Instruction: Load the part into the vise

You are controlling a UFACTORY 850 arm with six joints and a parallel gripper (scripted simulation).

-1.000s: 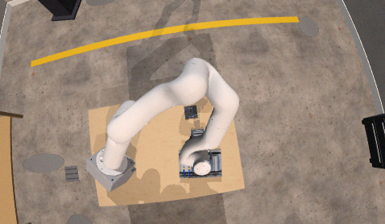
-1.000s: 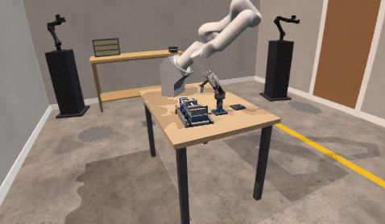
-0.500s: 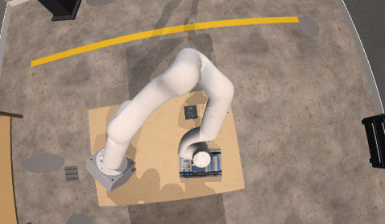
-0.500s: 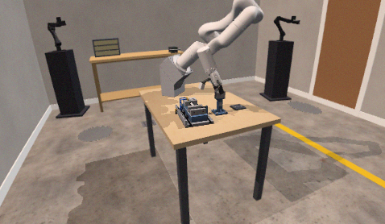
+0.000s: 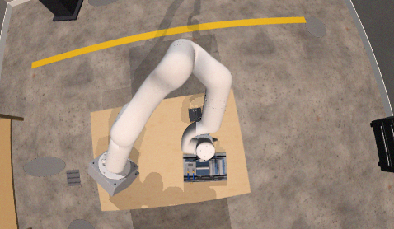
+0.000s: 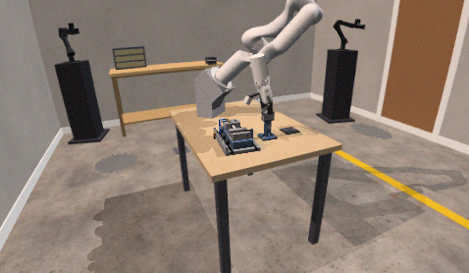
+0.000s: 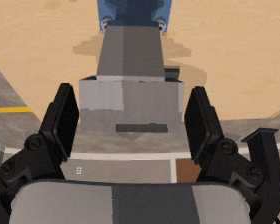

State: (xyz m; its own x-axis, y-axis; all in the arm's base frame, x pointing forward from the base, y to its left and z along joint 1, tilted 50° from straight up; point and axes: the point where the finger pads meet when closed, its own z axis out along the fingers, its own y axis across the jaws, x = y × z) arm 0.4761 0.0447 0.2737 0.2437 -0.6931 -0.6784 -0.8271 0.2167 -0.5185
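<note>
The part is 10 mm to the left of my hand and 10 mm below it. From my hand the other things lie so: white cylinder rod: 190 mm to the right, 90 mm below, 20 mm ahead; work stop: 130 mm to the right, 100 mm ahead, 80 mm below; grey vise jaw: 180 mm to the right, 90 mm below, 70 mm ahead.
</note>
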